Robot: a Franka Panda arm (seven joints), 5 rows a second.
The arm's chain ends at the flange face. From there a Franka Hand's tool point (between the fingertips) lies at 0.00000 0.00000 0.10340 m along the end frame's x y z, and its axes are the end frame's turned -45 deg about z.
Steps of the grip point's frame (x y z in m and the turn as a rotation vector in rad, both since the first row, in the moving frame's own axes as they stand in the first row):
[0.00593 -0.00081 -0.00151 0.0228 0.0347 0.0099]
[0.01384 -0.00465 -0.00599 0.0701 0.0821 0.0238]
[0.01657 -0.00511 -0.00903 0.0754 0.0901 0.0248]
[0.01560 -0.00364 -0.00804 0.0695 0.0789 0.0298]
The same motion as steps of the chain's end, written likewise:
[0.00273 -0.00057 -0.00142 0.0407 0.0084 0.0099]
[0.00549 -0.00198 -0.00539 0.1076 0.0085 0.0238]
[0.00688 -0.00327 -0.00832 0.1170 0.0104 0.0248]
[0.00761 -0.00279 -0.00747 0.1049 0.0066 0.0298]

